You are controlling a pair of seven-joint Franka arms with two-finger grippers.
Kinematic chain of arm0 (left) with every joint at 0, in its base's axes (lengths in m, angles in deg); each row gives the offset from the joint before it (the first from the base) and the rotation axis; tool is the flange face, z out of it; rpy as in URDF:
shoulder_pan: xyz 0 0 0.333 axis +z
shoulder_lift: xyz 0 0 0 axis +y
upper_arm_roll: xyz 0 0 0.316 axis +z
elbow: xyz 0.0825 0 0 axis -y
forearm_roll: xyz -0.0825 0 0.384 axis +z
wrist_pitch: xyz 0 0 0 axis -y
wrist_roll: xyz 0.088 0 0 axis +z
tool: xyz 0 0 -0.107 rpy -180 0 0
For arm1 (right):
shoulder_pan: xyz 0 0 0.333 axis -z
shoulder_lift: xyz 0 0 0 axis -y
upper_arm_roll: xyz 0 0 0.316 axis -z
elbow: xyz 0.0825 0 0 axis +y
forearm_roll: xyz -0.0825 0 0.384 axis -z
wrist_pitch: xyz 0 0 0 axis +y
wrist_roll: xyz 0.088 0 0 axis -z
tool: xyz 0 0 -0.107 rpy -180 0 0
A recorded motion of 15 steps. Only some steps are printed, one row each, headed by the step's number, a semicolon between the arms.
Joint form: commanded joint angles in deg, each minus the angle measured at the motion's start. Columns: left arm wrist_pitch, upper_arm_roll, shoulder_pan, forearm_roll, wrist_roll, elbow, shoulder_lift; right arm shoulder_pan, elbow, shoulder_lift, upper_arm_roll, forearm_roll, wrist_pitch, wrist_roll.
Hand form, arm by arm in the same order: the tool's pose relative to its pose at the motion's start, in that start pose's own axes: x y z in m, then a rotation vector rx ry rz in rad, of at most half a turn. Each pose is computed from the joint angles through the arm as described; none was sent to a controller.
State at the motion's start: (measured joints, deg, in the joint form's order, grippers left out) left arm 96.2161 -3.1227 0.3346 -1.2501 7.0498 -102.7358 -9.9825; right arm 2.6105 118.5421 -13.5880 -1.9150 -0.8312 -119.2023 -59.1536
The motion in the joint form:
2: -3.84 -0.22 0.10 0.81 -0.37 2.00 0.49; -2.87 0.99 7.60 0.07 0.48 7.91 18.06
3: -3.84 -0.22 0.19 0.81 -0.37 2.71 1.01; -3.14 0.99 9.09 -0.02 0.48 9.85 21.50
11: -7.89 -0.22 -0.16 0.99 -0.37 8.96 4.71; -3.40 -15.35 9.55 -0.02 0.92 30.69 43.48
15: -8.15 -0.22 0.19 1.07 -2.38 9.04 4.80; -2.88 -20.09 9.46 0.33 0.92 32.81 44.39
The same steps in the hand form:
2: -0.0028 -0.0004 -0.0064 0.0189 -0.0387 0.0100; 0.0050 -0.0436 -0.0499 0.0032 -0.0328 0.2634
3: 0.0004 -0.0009 -0.0075 0.0181 -0.0355 0.0086; 0.0039 -0.0520 -0.0602 0.0066 -0.0400 0.3173
11: 0.0150 0.0032 -0.0186 0.0204 -0.0615 0.0152; 0.0030 -0.0625 -0.1694 0.0336 -0.1049 0.6949
15: 0.0154 -0.0001 -0.0181 0.0213 -0.0663 0.0441; -0.0030 -0.0585 -0.2045 0.0095 -0.0662 0.7254

